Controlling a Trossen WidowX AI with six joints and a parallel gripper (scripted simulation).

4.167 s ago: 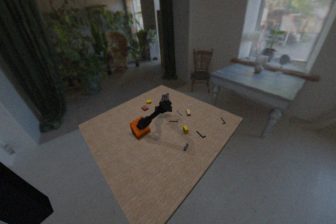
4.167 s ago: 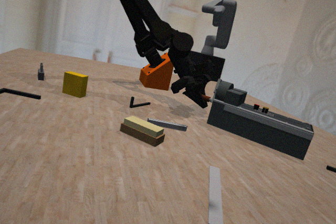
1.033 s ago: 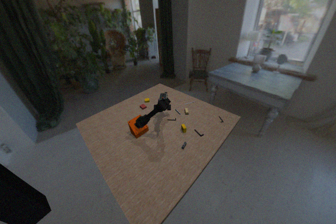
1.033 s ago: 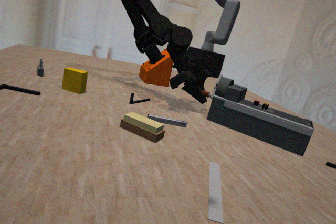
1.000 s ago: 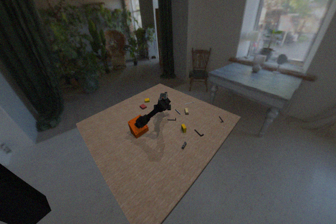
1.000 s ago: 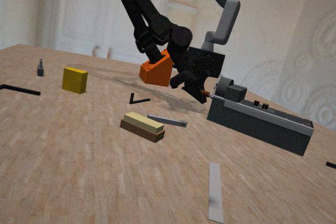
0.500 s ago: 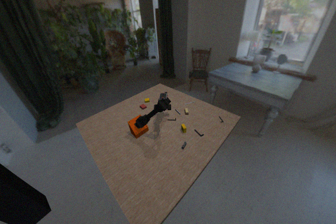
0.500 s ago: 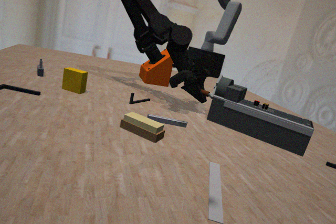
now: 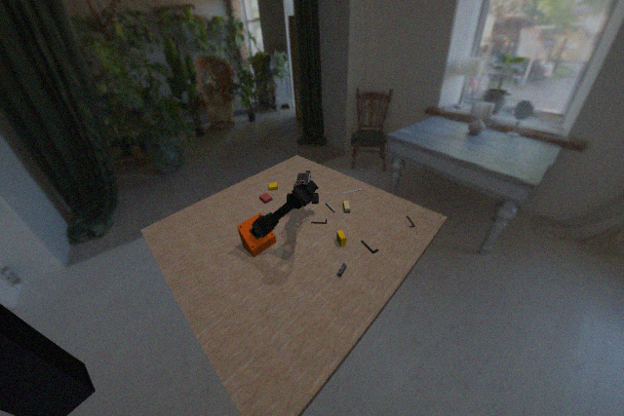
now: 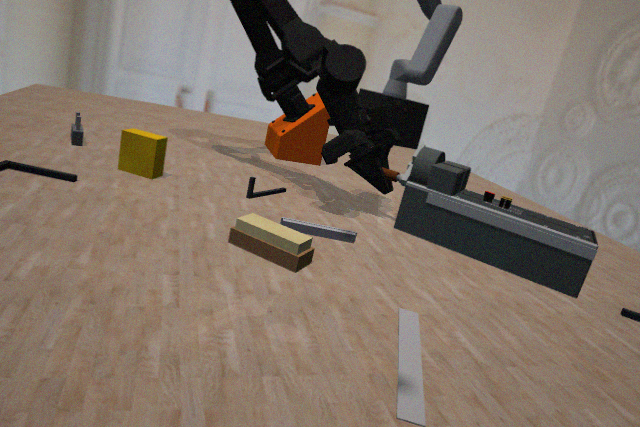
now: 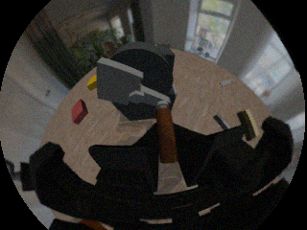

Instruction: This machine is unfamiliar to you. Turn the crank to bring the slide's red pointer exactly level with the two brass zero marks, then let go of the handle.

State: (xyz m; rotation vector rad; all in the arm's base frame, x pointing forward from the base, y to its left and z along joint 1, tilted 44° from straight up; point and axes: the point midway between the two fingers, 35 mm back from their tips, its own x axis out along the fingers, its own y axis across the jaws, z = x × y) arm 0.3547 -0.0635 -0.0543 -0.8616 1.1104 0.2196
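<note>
The red pointer lies 110 mm ahead of my gripper tip, 100 mm to the left of it and 40 mm above it. Also, from my gripper tip: tan-and-brown block: 230 mm to the right, 120 mm ahead, 30 mm below; brown crank handle: 30 mm above, 10 mm to the right, 10 mm behind; grey bar: 150 mm to the right, 70 mm ahead, 40 mm below.
</note>
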